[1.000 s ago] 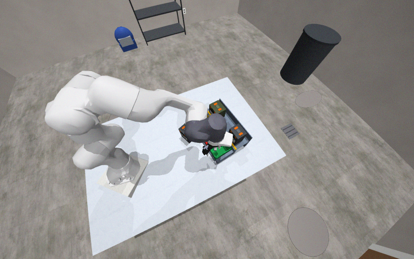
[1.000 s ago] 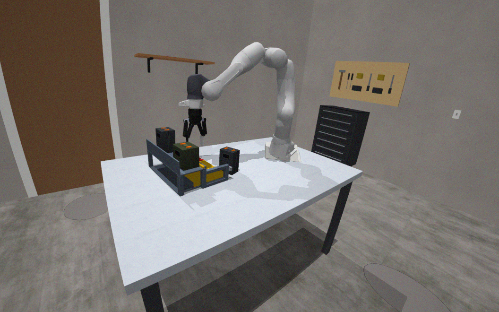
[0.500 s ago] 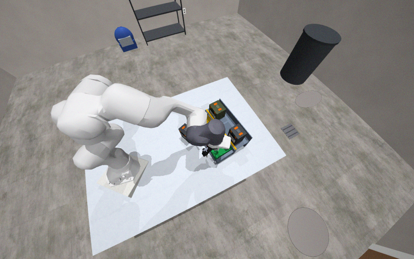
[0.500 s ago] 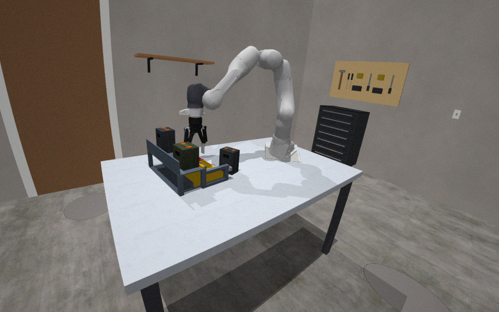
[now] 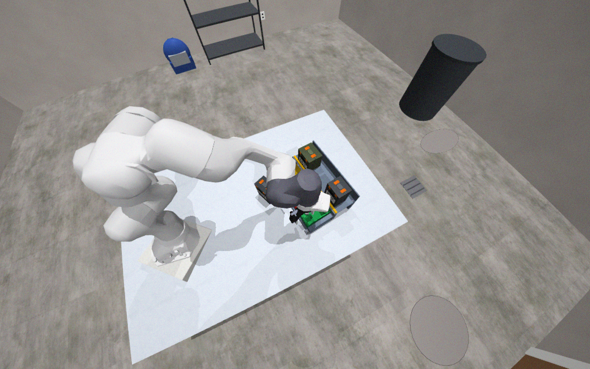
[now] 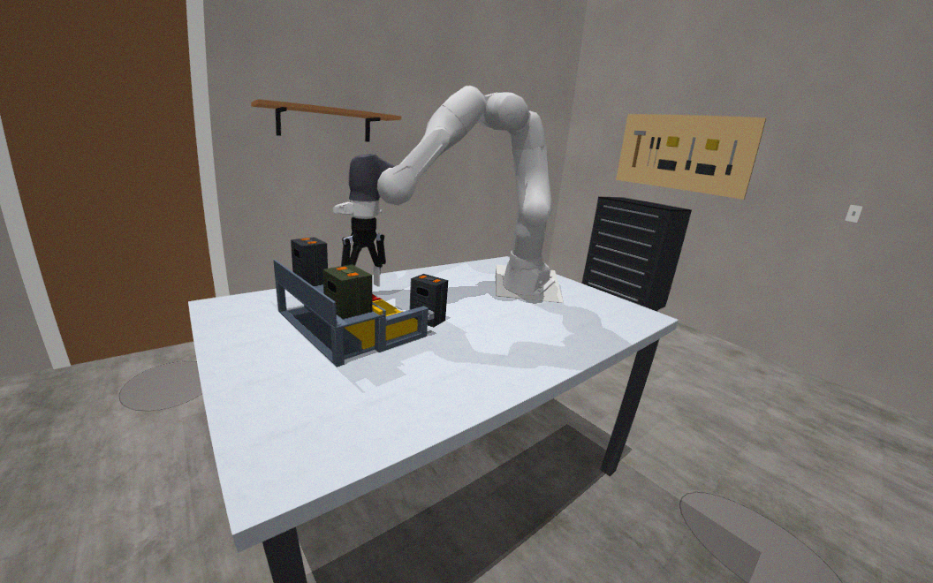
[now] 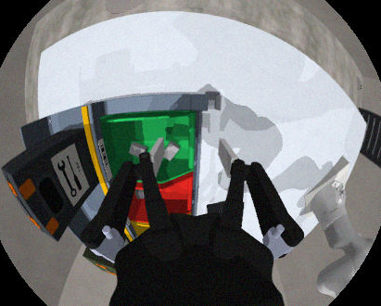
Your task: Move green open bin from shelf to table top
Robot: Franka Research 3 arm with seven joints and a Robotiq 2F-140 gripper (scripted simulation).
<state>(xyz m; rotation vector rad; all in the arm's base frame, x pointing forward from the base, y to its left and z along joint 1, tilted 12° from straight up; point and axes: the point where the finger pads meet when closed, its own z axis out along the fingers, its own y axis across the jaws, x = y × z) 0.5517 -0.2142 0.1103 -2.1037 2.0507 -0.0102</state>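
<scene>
Now: the green open bin 8 cm ahead of my hand and 3 cm below it. From my hand the other things lie so: red bin: 8 cm ahead, 11 cm to the left, 3 cm below; black box: 17 cm ahead, 9 cm above; yellow bin: 7 cm ahead, 23 cm to the left, 3 cm below.
</scene>
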